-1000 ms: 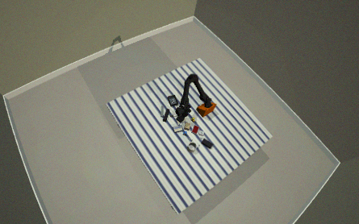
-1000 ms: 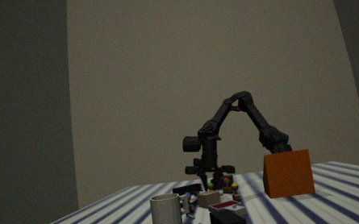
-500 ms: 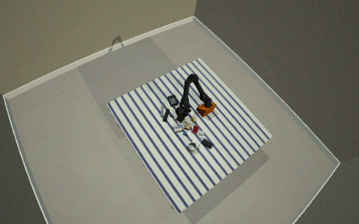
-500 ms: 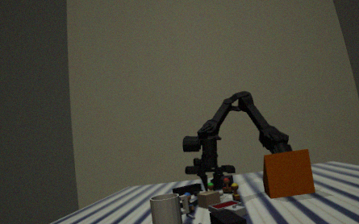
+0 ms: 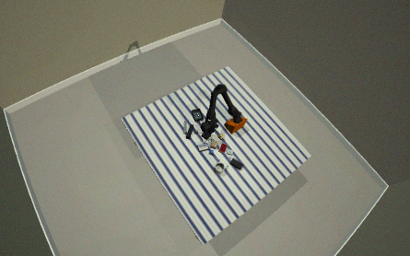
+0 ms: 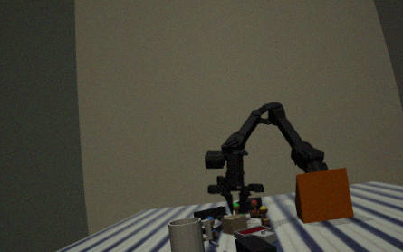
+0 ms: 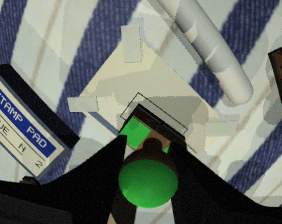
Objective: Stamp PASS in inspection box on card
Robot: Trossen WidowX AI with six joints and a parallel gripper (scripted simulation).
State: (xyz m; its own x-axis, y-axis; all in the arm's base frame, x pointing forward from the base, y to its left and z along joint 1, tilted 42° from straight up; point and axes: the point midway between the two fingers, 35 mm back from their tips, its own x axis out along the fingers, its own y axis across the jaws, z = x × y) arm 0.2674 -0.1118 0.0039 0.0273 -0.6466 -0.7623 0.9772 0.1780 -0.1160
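Right now the white card is 40 mm below my gripper tip. Also, from my gripper tip: tan block (10 mm ahead, 90 mm to the left, 10 mm below); then red-knobbed stamp (70 mm behind, 70 mm to the right, 20 mm below); then stamp with green knob (10 mm below).
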